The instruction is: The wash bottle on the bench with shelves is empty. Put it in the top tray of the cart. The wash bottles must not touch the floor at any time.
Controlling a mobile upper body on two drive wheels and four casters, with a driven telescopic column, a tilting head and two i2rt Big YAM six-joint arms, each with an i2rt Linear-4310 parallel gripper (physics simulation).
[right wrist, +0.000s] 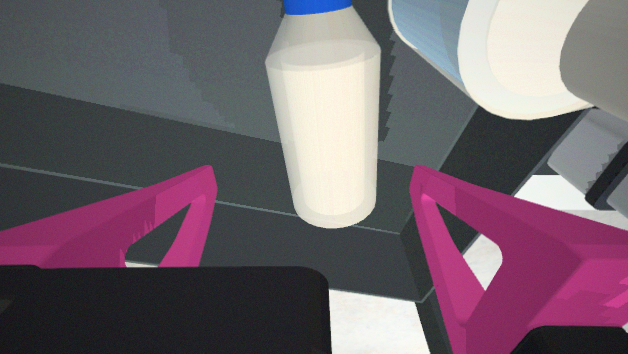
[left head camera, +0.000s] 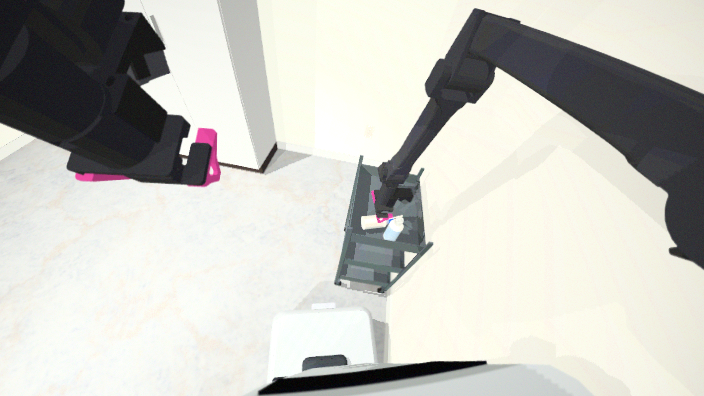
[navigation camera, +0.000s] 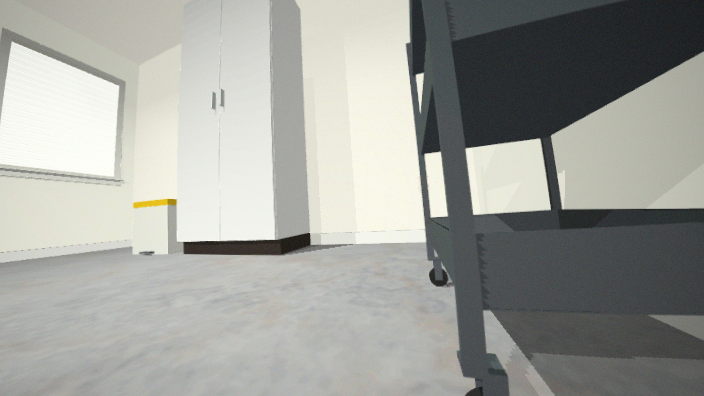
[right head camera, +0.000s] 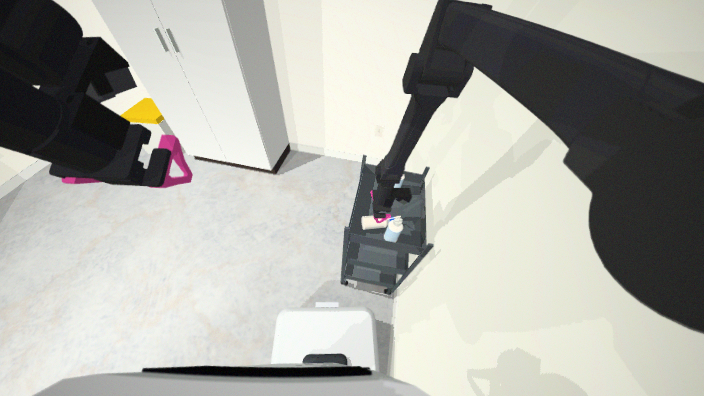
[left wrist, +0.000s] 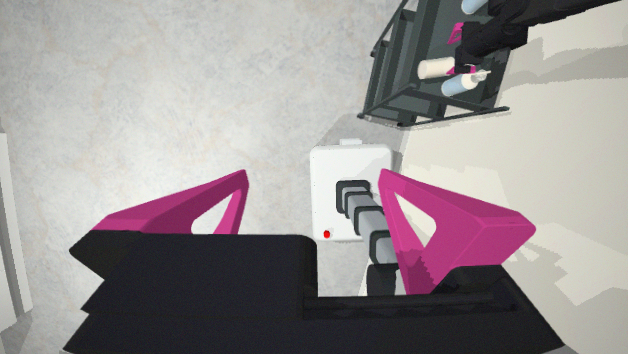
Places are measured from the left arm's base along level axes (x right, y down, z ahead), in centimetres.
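Pixels of known places: left gripper, fingertip midpoint: (left head camera: 184, 174) (right head camera: 161, 176) (left wrist: 313, 176); right gripper, fingertip midpoint: (right wrist: 313, 176) (left head camera: 377, 213) (right head camera: 377, 213) (left wrist: 448, 58).
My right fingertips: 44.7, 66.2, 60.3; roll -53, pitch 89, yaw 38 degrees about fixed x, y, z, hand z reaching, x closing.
Observation:
Ahead of a thing's pixels: the offset from my right fingertips to its middle, as dx, dy, dz. "spot": to the spot under its first point.
The empty wash bottle @(+2.9, +4.4, -1.0) (left head camera: 370, 222) (right head camera: 370, 223) (left wrist: 433, 68) (right wrist: 332, 135), whitish with a blue cap, lies on its side at the cart's top tray @(spot: +12.8, +3.2, -14.5) (left head camera: 410, 246) (right head camera: 412, 246), its base toward the picture-left side in the head views. In the right wrist view its base overlaps the tray wall; whether it leans on the wall I cannot tell. My right gripper (left head camera: 378, 207) (right head camera: 376, 207) (left wrist: 448, 58) (right wrist: 313, 176) is open, its fingers apart from the bottle's sides. My left gripper (left head camera: 145, 179) (right head camera: 126, 181) (left wrist: 313, 176) is open and empty, high above the floor.
A light-blue wash bottle @(+5.6, -0.4, -7.1) (left head camera: 393, 230) (right head camera: 393, 232) (left wrist: 456, 86) (right wrist: 430, 35) stands beside the empty one. Another light-blue bottle @(+12.4, -0.4, +22.5) (right head camera: 400, 183) (left wrist: 472, 6) is farther back. A wall is right of the cart (navigation camera: 452, 150). A white cabinet (left head camera: 245, 100) (navigation camera: 245, 125) stands left of it.

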